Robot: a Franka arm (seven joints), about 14 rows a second.
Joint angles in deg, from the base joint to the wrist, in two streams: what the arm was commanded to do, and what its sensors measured. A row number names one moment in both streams.
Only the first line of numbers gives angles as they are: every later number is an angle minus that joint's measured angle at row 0.
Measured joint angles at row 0: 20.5 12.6 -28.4 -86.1 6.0 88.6 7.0
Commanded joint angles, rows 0 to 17: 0.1 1.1 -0.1 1.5 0.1 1.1 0.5; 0.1 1.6 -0.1 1.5 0.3 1.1 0.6; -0.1 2.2 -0.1 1.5 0.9 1.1 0.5; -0.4 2.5 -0.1 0.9 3.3 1.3 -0.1; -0.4 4.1 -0.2 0.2 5.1 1.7 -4.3; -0.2 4.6 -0.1 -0.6 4.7 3.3 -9.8; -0.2 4.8 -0.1 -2.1 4.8 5.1 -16.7; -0.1 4.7 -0.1 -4.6 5.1 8.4 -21.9; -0.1 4.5 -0.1 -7.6 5.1 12.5 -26.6; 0.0 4.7 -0.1 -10.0 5.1 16.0 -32.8; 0.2 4.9 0.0 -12.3 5.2 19.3 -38.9; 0.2 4.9 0.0 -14.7 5.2 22.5 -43.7; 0.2 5.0 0.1 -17.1 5.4 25.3 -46.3; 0.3 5.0 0.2 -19.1 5.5 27.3 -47.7; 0.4 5.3 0.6 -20.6 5.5 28.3 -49.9; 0.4 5.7 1.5 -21.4 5.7 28.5 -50.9; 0.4 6.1 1.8 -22.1 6.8 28.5 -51.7; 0.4 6.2 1.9 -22.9 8.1 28.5 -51.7
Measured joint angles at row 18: 0.1 6.5 1.7 -21.0 5.7 27.2 -49.6
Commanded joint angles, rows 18 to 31: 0.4 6.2 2.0 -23.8 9.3 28.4 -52.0; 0.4 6.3 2.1 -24.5 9.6 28.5 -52.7; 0.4 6.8 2.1 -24.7 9.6 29.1 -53.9; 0.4 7.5 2.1 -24.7 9.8 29.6 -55.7; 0.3 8.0 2.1 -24.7 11.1 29.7 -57.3; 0.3 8.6 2.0 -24.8 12.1 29.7 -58.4; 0.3 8.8 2.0 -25.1 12.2 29.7 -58.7; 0.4 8.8 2.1 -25.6 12.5 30.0 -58.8; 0.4 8.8 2.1 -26.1 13.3 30.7 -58.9; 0.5 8.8 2.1 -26.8 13.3 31.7 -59.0; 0.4 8.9 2.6 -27.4 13.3 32.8 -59.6; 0.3 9.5 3.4 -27.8 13.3 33.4 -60.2; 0.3 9.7 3.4 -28.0 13.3 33.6 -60.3; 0.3 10.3 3.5 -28.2 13.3 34.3 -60.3
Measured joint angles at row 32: 0.1 9.8 3.4 -26.9 12.0 32.1 -58.5
